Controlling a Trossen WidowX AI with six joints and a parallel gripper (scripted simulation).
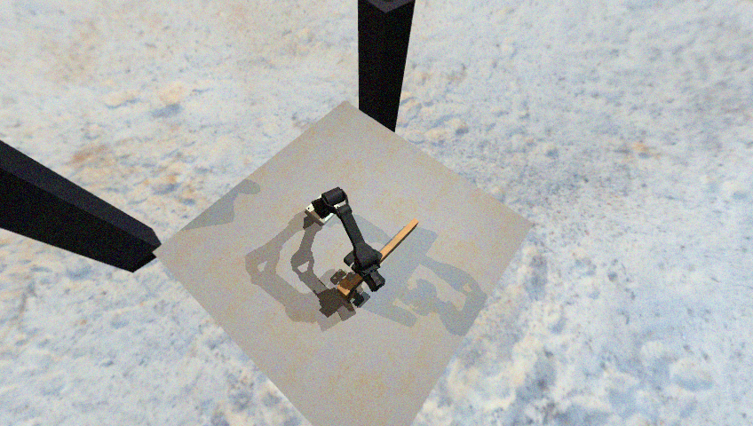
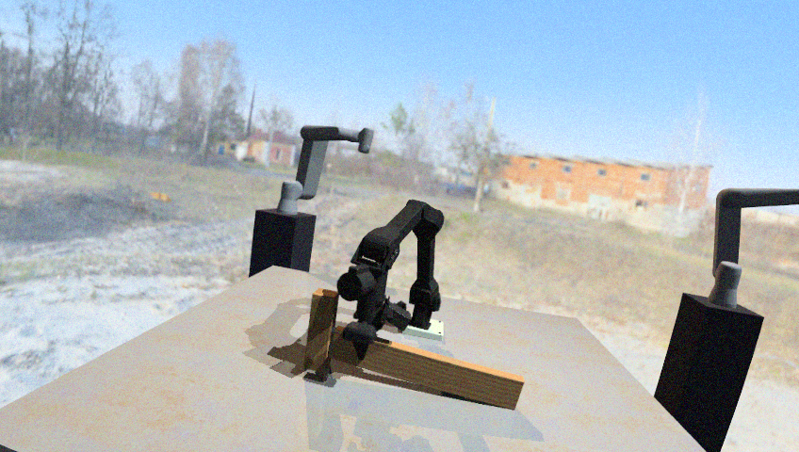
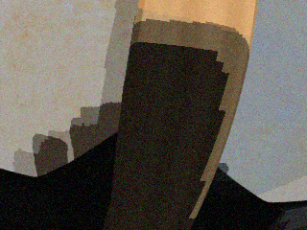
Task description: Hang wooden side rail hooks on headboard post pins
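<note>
Now: gripper tip 10 cm to the left of the headboard post, 4 cm below it and 1 cm short of it.
</note>
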